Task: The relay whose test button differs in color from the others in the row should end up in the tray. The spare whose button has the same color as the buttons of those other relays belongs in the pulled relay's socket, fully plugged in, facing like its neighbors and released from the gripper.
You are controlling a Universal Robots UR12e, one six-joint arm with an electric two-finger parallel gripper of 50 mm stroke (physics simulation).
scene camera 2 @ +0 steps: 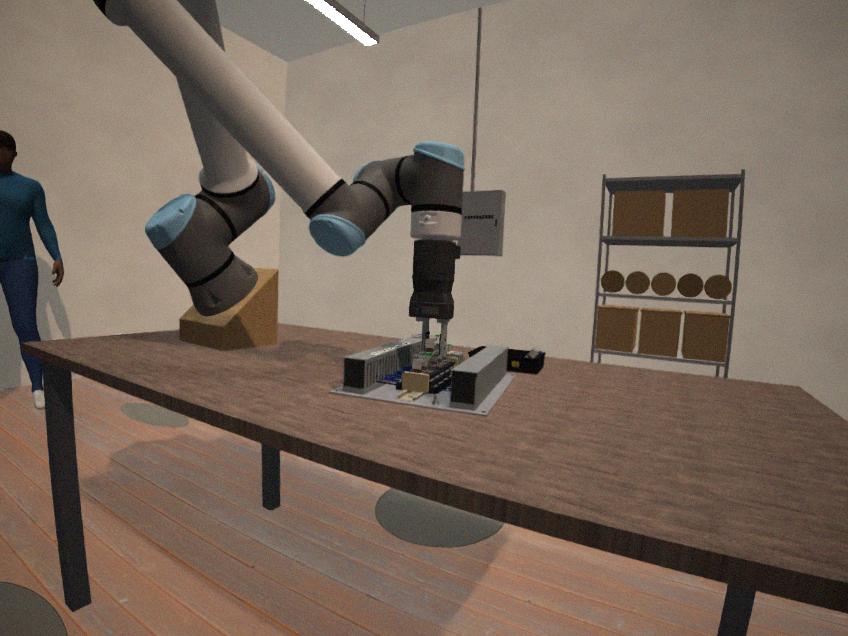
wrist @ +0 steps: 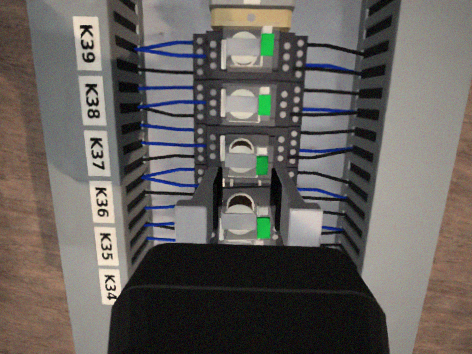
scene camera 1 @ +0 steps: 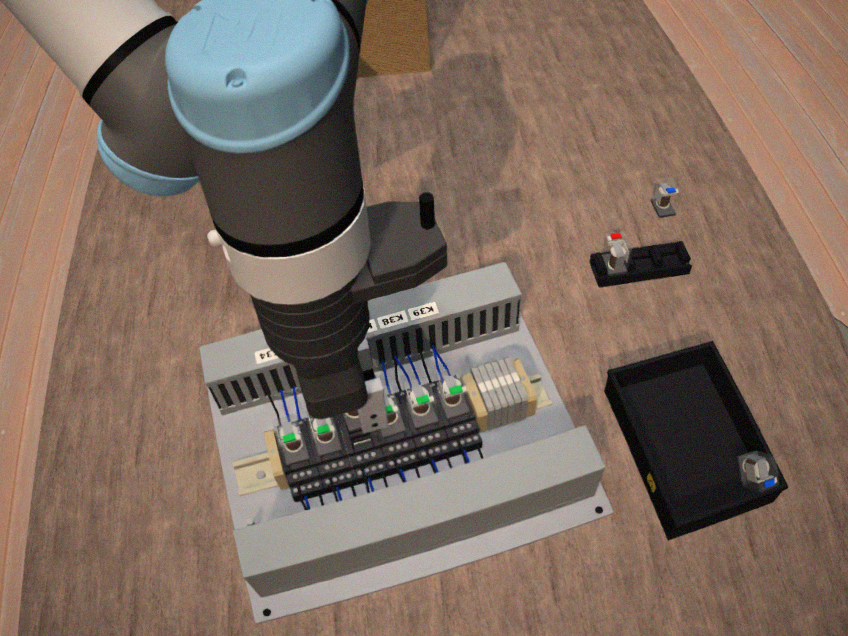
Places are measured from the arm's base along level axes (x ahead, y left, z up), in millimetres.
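Where they show: gripper, fingertip midpoint: [scene camera 2: 433, 351] [wrist: 246, 186] [scene camera 1: 369, 409]; arm's base at its link origin: [scene camera 2: 228, 292].
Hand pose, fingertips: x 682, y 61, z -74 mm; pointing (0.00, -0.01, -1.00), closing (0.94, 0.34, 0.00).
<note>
Things, the pixels of their top centre, and the offset from my fingertips.
- green-button relay at its top centre: [wrist: 246, 230] [scene camera 2: 432, 334] dx +4, dy -11, dz +33 mm
- K37 relay at its top centre: [wrist: 247, 162] [scene camera 1: 385, 401] [scene camera 2: 436, 347] dx -5, dy +14, dz +5 mm
- K38 relay at its top centre: [wrist: 248, 104] [scene camera 1: 419, 391] [scene camera 2: 440, 346] dx -15, dy +42, dz +4 mm
- black tray at its top centre: [scene camera 1: 697, 427] [scene camera 2: 508, 352] dx +4, dy +287, dz -30 mm
- red-button spare at its top centre: [scene camera 1: 618, 241] dx -204, dy +235, dz -17 mm
- black holder at its top centre: [scene camera 1: 643, 254] dx -210, dy +267, dz -42 mm
My gripper [scene camera 1: 360, 418] [scene camera 2: 433, 351] [wrist: 246, 186] points down over the relay row, shut on a green-button relay [wrist: 239, 221]. This relay is upright at the K36 position, its button on the same side as its neighbors'. A dark gap shows below it in scene camera 1; the fingers hide its base, so I cannot tell how deep it sits. Green-button relays stand on both sides, such as the K37 relay [wrist: 241, 159] and K38 relay [scene camera 1: 420, 403] [wrist: 243, 104]. A blue-button relay [scene camera 1: 756, 469] lies in the far right corner of the black tray [scene camera 1: 726, 518] [scene camera 2: 531, 366].
A red-button spare [scene camera 1: 617, 257] stands in the black holder [scene camera 1: 643, 275]; another blue-button relay [scene camera 1: 663, 199] stands behind it on the table. Grey wire ducts [scene camera 1: 424, 510] [wrist: 407, 175] flank the row. Terminal blocks [scene camera 1: 498, 390] stand at its right end. Wires run beside the sockets.
</note>
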